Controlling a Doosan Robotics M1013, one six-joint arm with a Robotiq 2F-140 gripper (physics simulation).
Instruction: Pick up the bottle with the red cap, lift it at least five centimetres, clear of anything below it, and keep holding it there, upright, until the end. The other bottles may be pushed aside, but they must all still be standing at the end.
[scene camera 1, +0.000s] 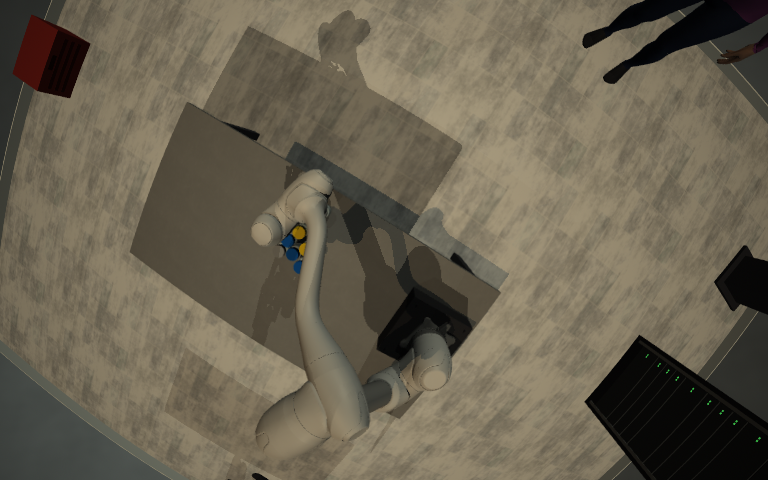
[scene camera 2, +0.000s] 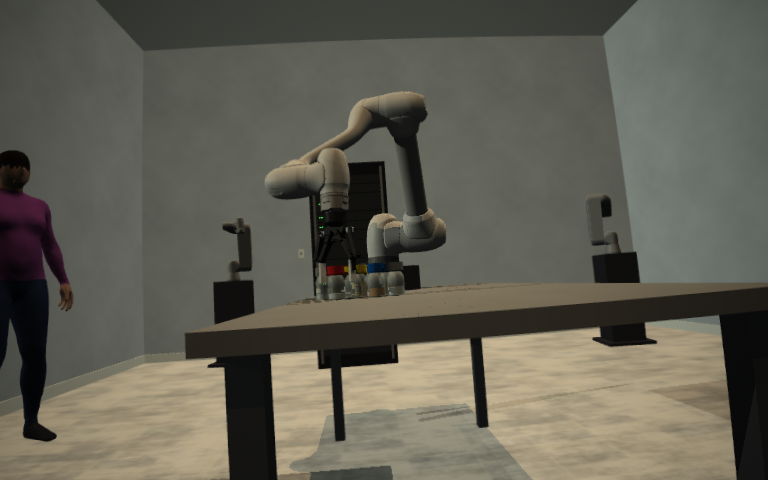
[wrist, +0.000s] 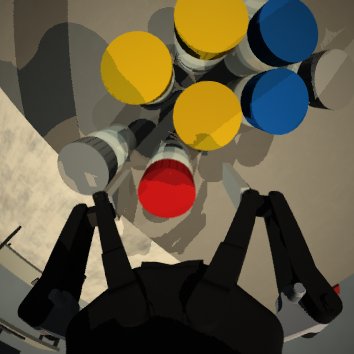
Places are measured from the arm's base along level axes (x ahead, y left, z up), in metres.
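Pixels of known places: gripper, fingertip midpoint: (scene camera 2: 337, 282) (wrist: 176, 175); arm's base, origin of the base link: (scene camera 1: 427, 341).
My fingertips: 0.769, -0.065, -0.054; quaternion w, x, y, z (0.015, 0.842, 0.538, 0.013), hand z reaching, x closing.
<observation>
Ahead of a thing's pixels: the offset from my fingertips to its middle, as dx, dy, dz. Level surfaces: height alone.
The red-capped bottle {-0.009, -0.006, -0.001} (scene camera 2: 335, 270) (wrist: 167, 192) stands upright on the table at the near edge of the cluster; it does not show in scene camera 1. My gripper (scene camera 2: 336, 281) (wrist: 176, 175) is open and points down, with one finger on each side of that bottle at about its height and nothing clamped. In the wrist view, the left finger is in the narrow gap between the red-capped bottle and a grey-capped bottle {-0.069, -0.062, -0.001} (wrist: 85, 165). The right finger stands apart from the red cap. The gripper is hidden under the arm in scene camera 1.
Yellow-capped bottles {-0.053, +0.058, -0.001} (wrist: 207, 115) (scene camera 1: 299, 232) and blue-capped bottles (wrist: 278, 101) (scene camera 1: 292, 254) stand close together beyond the red one. Another grey-capped bottle {-0.034, +0.180, -0.001} (wrist: 334, 80) is at the right. The table {dz -0.054} (scene camera 1: 186, 181) (scene camera 2: 509, 308) has an edge near the left grey-capped bottle.
</observation>
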